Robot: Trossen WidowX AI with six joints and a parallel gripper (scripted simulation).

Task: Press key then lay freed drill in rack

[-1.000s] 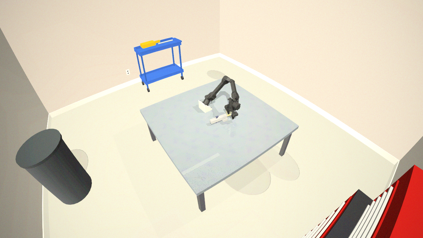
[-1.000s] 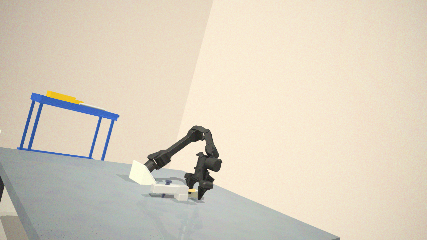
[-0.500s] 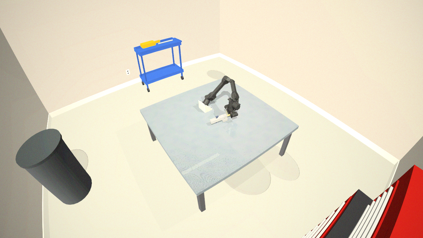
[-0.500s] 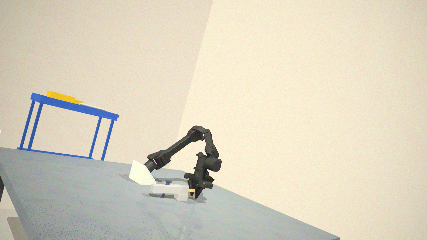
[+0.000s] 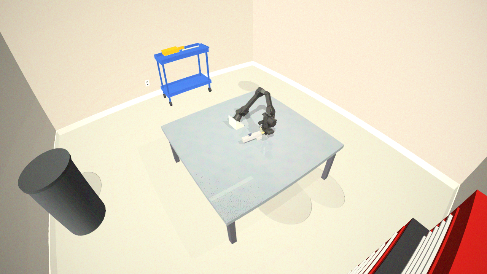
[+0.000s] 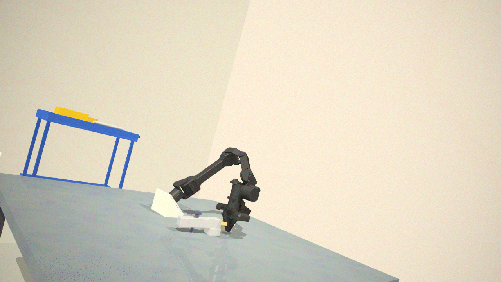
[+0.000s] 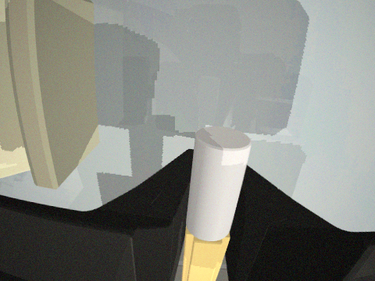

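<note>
Now: the rack 70 mm behind my gripper tip and 40 mm to the left of it. Also, from my gripper tip: drill (40 mm to the right, 30 mm above); then dark blue key (20 mm behind, 160 mm to the right, 40 mm above).
</note>
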